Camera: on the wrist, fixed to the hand. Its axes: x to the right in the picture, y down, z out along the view.
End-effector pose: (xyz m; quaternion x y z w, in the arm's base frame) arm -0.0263 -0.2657 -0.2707 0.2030 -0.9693 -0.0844 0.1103
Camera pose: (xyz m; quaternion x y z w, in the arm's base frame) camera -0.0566 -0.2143 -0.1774 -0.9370 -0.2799 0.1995 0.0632
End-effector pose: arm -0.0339 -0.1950 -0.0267 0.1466 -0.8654 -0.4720 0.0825
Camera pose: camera -0.0474 -0.2233 0.0795 -0.8439 -0.2553 0.1343 0.4524
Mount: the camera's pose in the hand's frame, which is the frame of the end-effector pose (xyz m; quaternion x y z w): 0.0226 0.0772 -0.0761 0.1008 -0.0082 0.9923 0.0712
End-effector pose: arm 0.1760 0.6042 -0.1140 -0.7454 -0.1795 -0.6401 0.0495
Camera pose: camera 0.1329 0.5139 -0.0666 -0.2315 0.6620 0.0277 0.7124
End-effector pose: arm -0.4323 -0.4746 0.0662 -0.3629 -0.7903 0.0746 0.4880
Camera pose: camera -0.3367 -0.4220 0.0850 0.7603 -0.3074 -0.5722 0.0092
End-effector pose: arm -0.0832 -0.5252 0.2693 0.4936 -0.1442 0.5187 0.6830
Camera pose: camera -0.1634 -0.4517 0.2900 0.0348 0.4534 -0.7252 0.5170
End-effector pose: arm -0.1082 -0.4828 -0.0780 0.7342 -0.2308 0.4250 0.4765
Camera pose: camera -0.1844 -0.4470 -0.0060 0.1252 0.7061 -0.5203 0.4637
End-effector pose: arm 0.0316 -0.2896 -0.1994 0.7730 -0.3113 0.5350 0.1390
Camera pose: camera -0.0681 -0.3147 -0.1583 0.2355 0.7364 -0.2011 0.6015
